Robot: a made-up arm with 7 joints.
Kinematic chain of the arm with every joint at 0, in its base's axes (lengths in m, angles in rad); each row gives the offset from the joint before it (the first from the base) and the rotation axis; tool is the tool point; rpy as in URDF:
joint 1: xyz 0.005 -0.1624 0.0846 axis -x
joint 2: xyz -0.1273 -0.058 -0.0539 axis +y
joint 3: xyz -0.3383 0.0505 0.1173 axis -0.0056 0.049 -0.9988
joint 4: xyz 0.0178 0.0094 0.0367 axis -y
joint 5: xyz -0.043 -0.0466 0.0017 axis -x
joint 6: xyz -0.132 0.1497 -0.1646 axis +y
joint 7: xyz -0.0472 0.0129 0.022 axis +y
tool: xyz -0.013 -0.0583 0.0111 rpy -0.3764 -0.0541 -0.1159
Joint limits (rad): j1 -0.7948..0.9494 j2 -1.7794..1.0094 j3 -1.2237..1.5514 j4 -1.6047..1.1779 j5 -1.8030..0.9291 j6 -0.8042..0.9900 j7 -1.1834..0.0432
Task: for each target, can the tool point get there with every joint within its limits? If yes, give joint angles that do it. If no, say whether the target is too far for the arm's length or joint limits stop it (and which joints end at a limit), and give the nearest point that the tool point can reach.
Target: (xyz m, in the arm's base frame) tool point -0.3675 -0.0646 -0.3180
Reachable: yes | joints -0.2269 -0.6718 -0.8382 0.7566 -0.0123 -0.3744 -0.1932
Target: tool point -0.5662 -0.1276 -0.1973
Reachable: yes | joints 0.3089 -0.3009 -0.2470 0.6477 -0.6178 -0.6555 -1.0813
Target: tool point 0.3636 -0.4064 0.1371
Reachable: no: joint limits stop it (at a limit: joint 1, joint 2, joint 4, joint 5, joint 6) | nearest point 0.1307 -0.3983 0.2035 | short by 0.242 m
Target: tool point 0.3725 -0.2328 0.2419
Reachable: no: joint limits stop it (at a limit: joint 2, joint 4, joint 5, joint 6) | nearest point 0.1375 -0.2626 0.3085 | short by 0.246 m
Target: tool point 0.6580 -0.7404 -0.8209
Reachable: no: too far | nearest point 0.0603 -0.4879 -0.4253 | short by 0.760 m
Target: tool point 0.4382 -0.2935 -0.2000
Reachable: no: joint limits stop it (at a limit: joint 2, joint 6) | nearest point 0.1170 -0.3193 -0.2560 | short by 0.327 m
